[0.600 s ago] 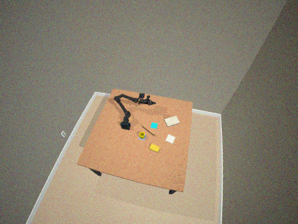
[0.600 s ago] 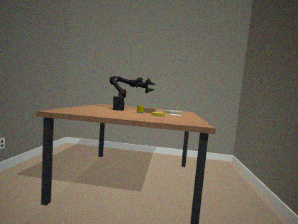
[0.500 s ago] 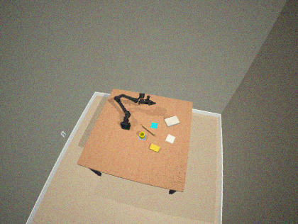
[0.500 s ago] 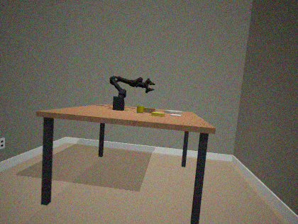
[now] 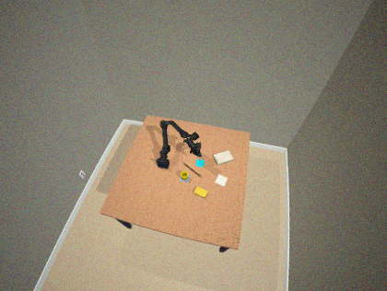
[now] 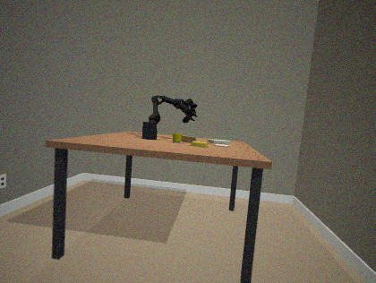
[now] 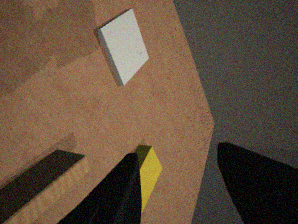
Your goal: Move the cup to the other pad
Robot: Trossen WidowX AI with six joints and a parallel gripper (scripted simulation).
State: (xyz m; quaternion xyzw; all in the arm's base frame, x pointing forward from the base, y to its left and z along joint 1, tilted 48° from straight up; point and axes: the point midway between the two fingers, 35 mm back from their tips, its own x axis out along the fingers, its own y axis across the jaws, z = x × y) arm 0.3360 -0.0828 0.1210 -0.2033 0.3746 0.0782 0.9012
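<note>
Right now the yellow cup is 15 cm behind my gripper tip, 14 cm to the right of it and 16 cm below it. The rest, counted from my gripper tip: blue pad 14 cm behind, 14 cm to the right, 21 cm below; thin wooden stick 7 cm behind, 4 cm to the right, 18 cm below; cyan pad 5 cm to the left, 21 cm below.
</note>
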